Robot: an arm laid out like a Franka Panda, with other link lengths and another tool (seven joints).
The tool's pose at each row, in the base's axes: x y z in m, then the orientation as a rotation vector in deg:
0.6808, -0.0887, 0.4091, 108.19, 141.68, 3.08
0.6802, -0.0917, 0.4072, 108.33, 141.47, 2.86
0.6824, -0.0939, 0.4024, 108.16, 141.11, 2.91
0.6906, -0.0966, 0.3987, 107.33, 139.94, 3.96
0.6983, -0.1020, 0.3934, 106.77, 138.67, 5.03
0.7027, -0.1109, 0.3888, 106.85, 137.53, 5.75
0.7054, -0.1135, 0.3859, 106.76, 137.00, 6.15
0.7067, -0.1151, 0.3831, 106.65, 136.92, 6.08
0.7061, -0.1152, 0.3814, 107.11, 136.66, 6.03
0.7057, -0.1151, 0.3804, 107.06, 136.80, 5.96
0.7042, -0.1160, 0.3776, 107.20, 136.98, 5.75
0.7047, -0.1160, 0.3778, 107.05, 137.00, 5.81
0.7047, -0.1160, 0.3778, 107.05, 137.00, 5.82
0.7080, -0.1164, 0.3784, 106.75, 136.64, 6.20
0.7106, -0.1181, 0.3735, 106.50, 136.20, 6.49
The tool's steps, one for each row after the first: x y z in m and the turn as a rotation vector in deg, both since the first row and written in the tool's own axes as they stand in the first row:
-0.0027, -0.0015, 0.0018, 0.06, -0.16, 0.15
-0.0054, -0.0001, 0.0067, -0.20, -0.44, 0.20
-0.0102, 0.0069, 0.0108, -1.62, -1.15, 0.22
-0.0174, 0.0127, 0.0163, -2.99, -1.76, 0.42
-0.0271, 0.0143, 0.0210, -3.88, -2.14, 0.91
-0.0303, 0.0161, 0.0240, -4.38, -2.34, 1.08
-0.0322, 0.0168, 0.0269, -4.42, -2.47, 1.05
-0.0321, 0.0161, 0.0286, -4.35, -2.44, 1.39
-0.0319, 0.0157, 0.0295, -4.26, -2.41, 1.31
-0.0324, 0.0139, 0.0323, -4.02, -2.32, 1.31
-0.0325, 0.0144, 0.0321, -4.09, -2.35, 1.23
-0.0325, 0.0144, 0.0321, -4.10, -2.35, 1.23
-0.0338, 0.0175, 0.0316, -4.58, -2.55, 1.21
-0.0361, 0.0194, 0.0366, -5.04, -2.82, 1.25

